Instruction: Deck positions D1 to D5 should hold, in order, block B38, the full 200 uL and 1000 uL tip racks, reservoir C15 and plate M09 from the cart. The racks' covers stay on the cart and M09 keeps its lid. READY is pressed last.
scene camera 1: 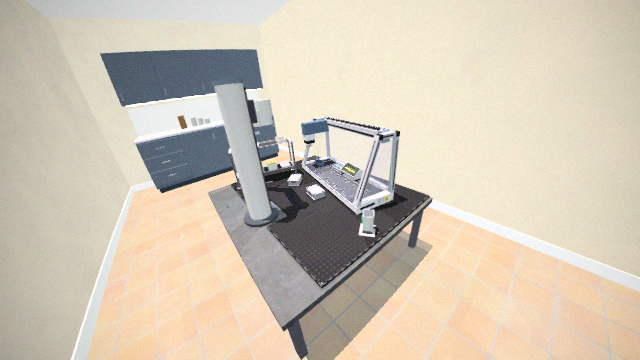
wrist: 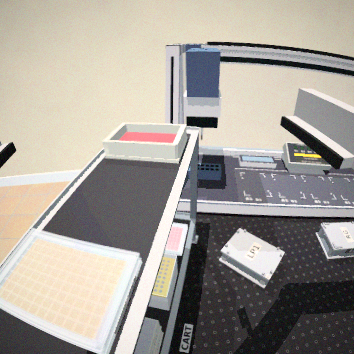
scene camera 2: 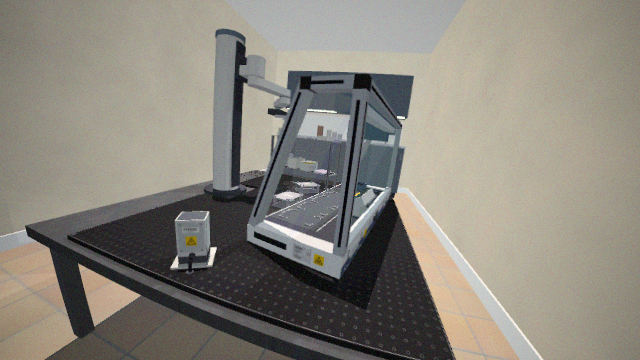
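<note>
My gripper (wrist: 146, 111) (scene camera 2: 276, 111) is open and empty, above the cart (wrist: 162, 230) in the wrist view. Reservoir C15 (wrist: 146, 141), a pale box with red inside, stands at the far end of the upper shelf. A lidded plate with tan wells (wrist: 67, 287) lies at the near end; its label does not show. Below are a pink plate (wrist: 176, 238), a yellow-topped tip rack (wrist: 164, 276) and part of a grey block or box (wrist: 149, 336). The deck (wrist: 231, 192) shows corner marks and no labware on the marked positions in view. The console (wrist: 306, 156) (scene camera 1: 351, 170) stands behind it.
Stand LP1 (wrist: 252, 256) (scene camera 1: 295, 179) and stand RG (wrist: 341, 239) (scene camera 1: 315, 191) are in front of the deck. A blue gantry head (wrist: 202, 75) (scene camera 1: 314, 127) hangs at the deck's far-left end. A grey device (scene camera 2: 192, 235) (scene camera 1: 368, 222) stands near the table's edge.
</note>
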